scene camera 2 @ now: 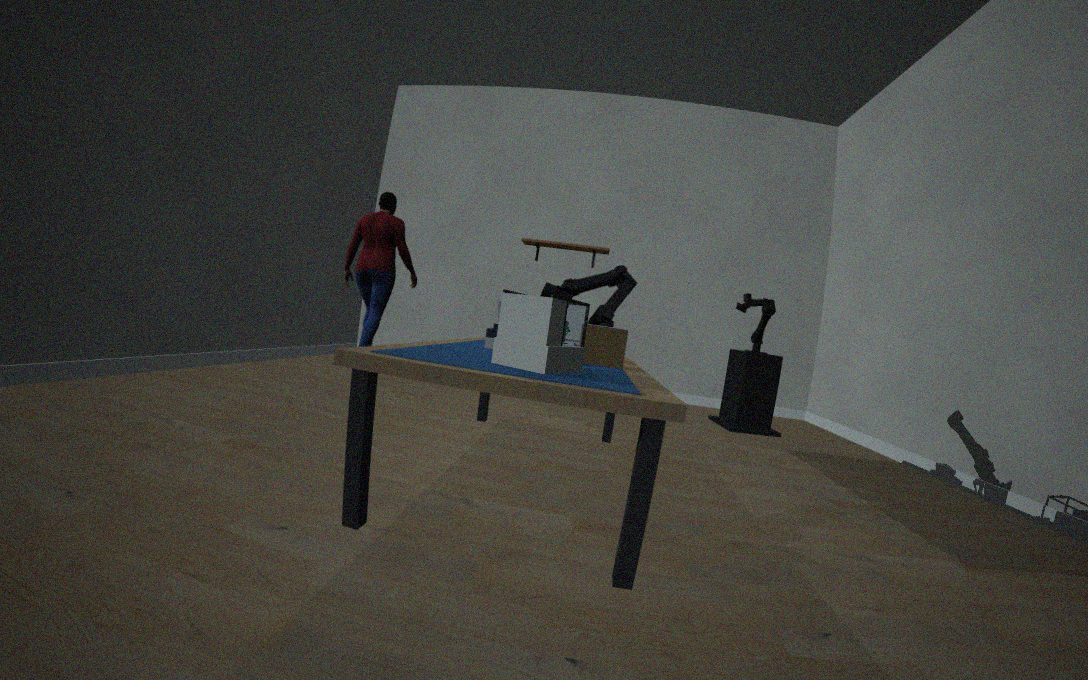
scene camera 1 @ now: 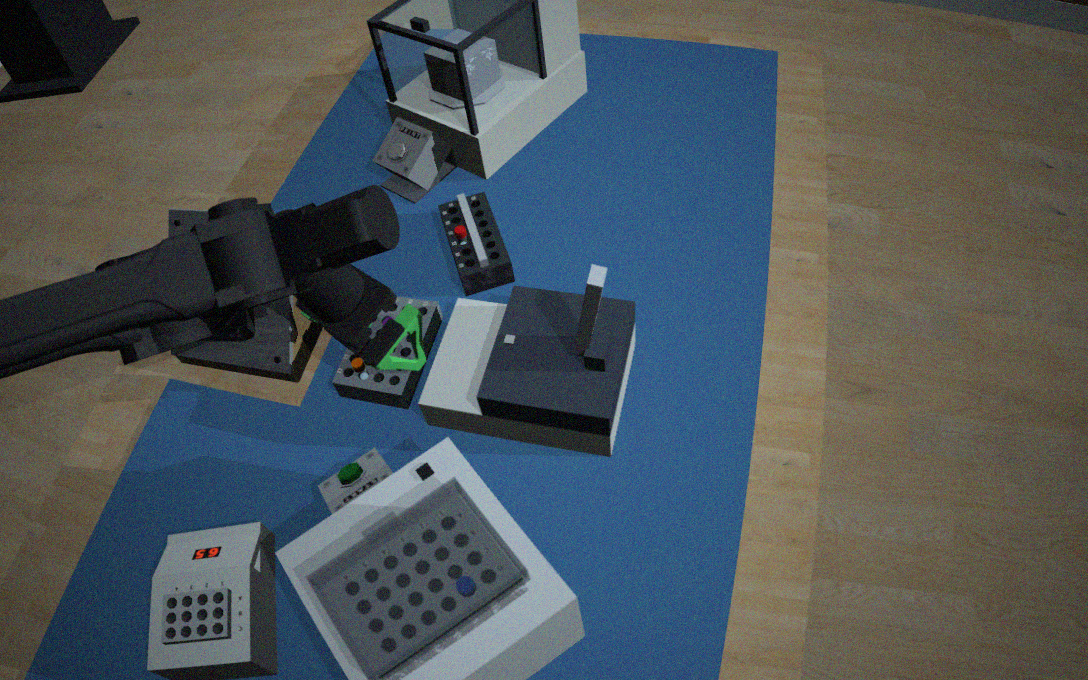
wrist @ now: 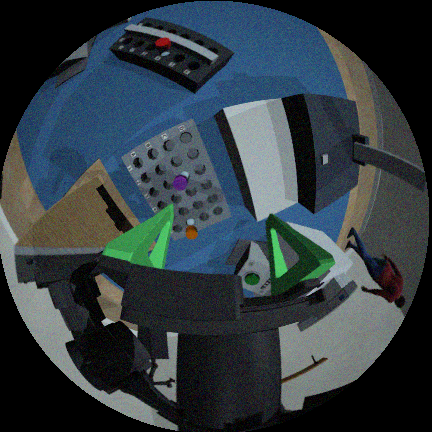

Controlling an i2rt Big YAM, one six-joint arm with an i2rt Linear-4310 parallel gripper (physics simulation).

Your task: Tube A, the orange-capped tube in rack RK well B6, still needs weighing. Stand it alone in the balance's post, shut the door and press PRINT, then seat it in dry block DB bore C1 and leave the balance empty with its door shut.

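Seen in the pictures: gripper, fingertip midpoint: (scene camera 1: pixel 393 346) (wrist: pixel 222 213); arm's base at its link origin: (scene camera 2: pixel 603 342) (wrist: pixel 66 270).
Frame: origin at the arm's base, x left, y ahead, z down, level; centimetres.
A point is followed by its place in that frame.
Note:
Tube A, orange-capped (scene camera 1: pixel 357 364) {x -7.0, y 18.8, z 3.4 cm} (wrist: pixel 191 232) {x -6.5, y 18.9, z 3.4 cm}, stands upright in the grey rack (scene camera 1: pixel 373 392) {x -8.5, y 20.2, z 6.4 cm} (wrist: pixel 165 156) {x 1.6, y 20.7, z 5.8 cm}, in the end row nearest the wrist. A purple-capped tube (scene camera 1: pixel 388 319) (wrist: pixel 180 182) {x -1.1, y 21.0, z 3.4 cm} stands in the rack's middle. My gripper (scene camera 1: pixel 361 332) (wrist: pixel 222 213) {x -5.3, y 23.0, z 2.0 cm} is open and empty, its green fingers spread wide above the rack; the orange cap shows between and below the fingertips in the wrist view. The balance (scene camera 1: pixel 521 112) {x 35.1, y 30.1, z 3.0 cm} (scene camera 2: pixel 521 328) {x 52.7, y 30.0, z -2.2 cm} stands at the far end; its post and its door's position cannot be made out. The PRINT console (scene camera 1: pixel 405 148) {x 26.3, y 15.9, z 2.0 cm} sits before it. The dry block (scene camera 1: pixel 196 573) {x -32.8, y 8.5, z 2.6 cm} shows 65, its bores without tubes.
A black rack (scene camera 1: pixel 489 280) {x 8.4, y 30.0, z 7.3 cm} (wrist: pixel 200 82) {x 7.4, y 27.8, z 6.5 cm} holds a red-capped tube (scene camera 1: pixel 459 230) {x 12.6, y 26.2, z 3.2 cm} (wrist: pixel 163 43) {x 12.4, y 26.2, z 3.2 cm}. Right of the grey rack stands a dark-lidded device (scene camera 1: pixel 553 320) {x -1.7, y 39.6, z 0.8 cm} (wrist: pixel 325 180) {x -7.4, y 35.8, z 0.8 cm} with a tall handle. A white tray unit (scene camera 1: pixel 553 597) {x -31.6, y 44.0, z -4.7 cm} holds a blue-capped tube (scene camera 1: pixel 465 586) {x -33.1, y 38.5, z -10.2 cm}. A green-button box (scene camera 1: pixel 350 473) {x -20.4, y 22.4, z 1.5 cm} (wrist: pixel 252 278) {x -19.6, y 22.2, z 1.9 cm} adjoins it.

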